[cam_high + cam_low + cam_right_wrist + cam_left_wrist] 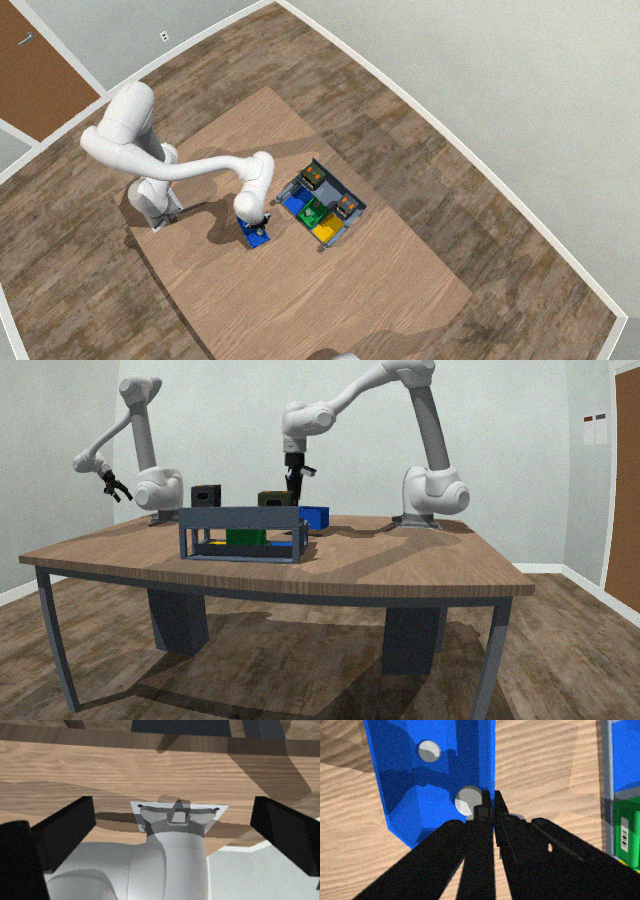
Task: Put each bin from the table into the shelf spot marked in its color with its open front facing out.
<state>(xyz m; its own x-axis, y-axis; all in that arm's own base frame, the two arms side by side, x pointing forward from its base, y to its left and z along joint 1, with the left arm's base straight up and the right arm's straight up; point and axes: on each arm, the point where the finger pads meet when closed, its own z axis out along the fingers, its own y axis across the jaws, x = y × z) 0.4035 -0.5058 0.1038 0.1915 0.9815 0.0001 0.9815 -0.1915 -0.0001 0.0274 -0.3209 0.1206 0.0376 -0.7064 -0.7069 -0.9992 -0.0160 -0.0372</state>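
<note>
The blue bin is 4 cm behind my left hand, 3 cm to the left of it and 4 cm below it. From my left hand the other things lie so: grey shelf (30 cm ahead, 10 cm to the right, 4 cm below); then green bin (27 cm ahead, 11 cm to the right, 6 cm below); then round part (3 cm behind, 6 cm below).
</note>
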